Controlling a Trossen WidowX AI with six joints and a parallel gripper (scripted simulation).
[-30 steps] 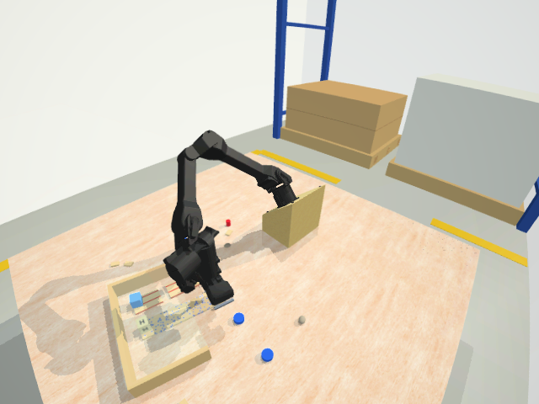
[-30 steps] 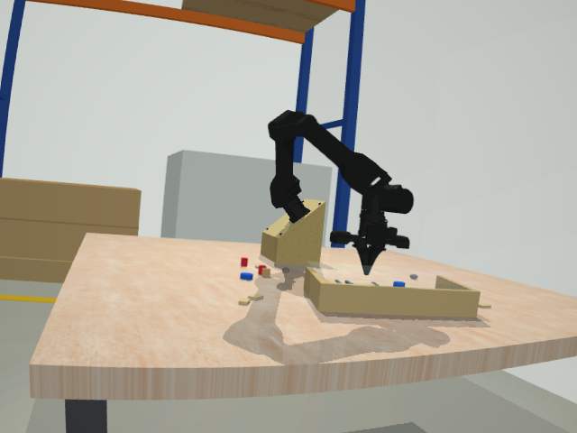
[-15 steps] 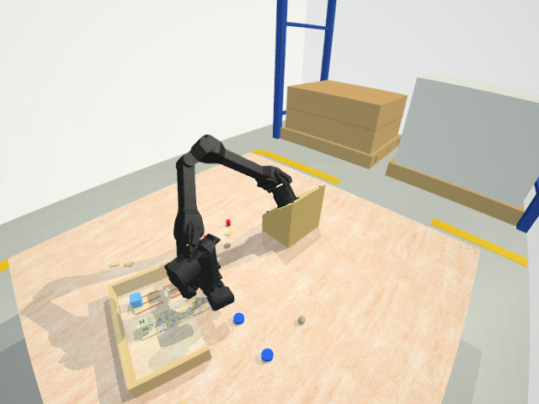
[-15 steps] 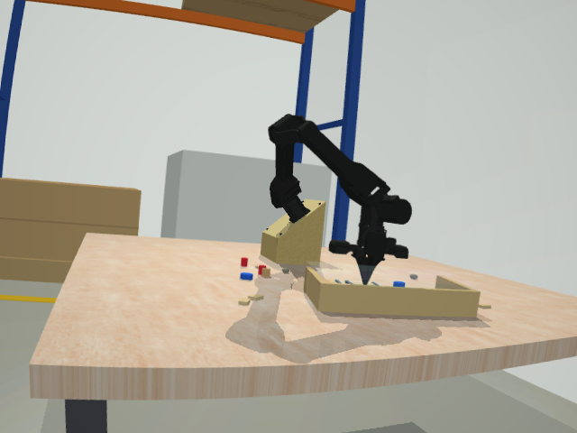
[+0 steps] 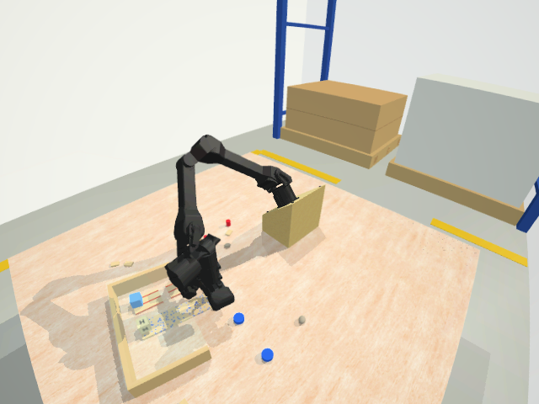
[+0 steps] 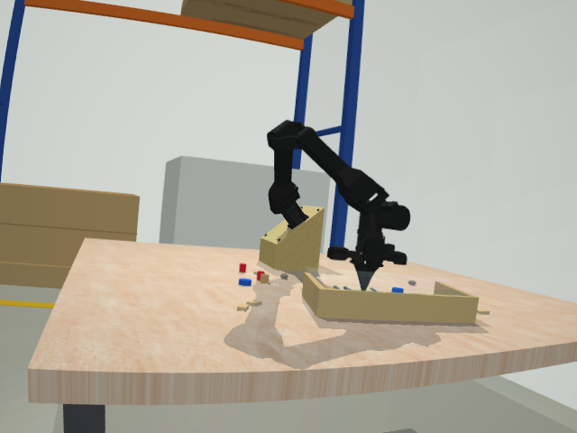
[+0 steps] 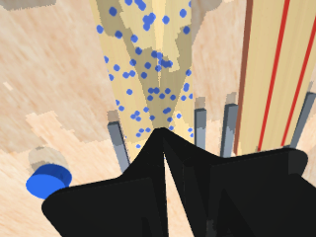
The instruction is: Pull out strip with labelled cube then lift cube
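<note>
Now: the labelled cube 200 mm ahead of my gripper tip, 20 mm to the right of it and 10 mm above it.
</note>
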